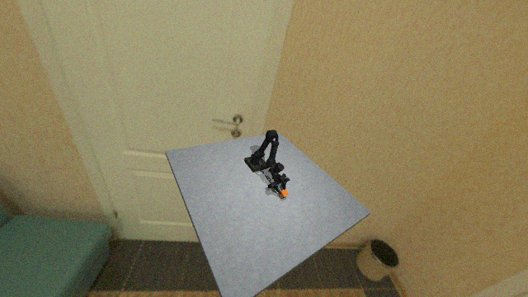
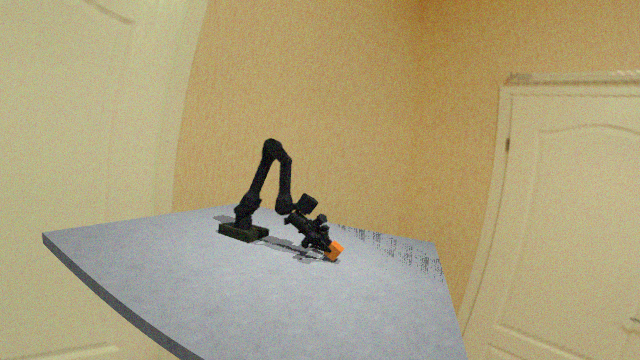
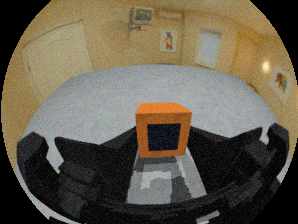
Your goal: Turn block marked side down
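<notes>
Now: gripper tip 10 mm past the orange block.
</notes>
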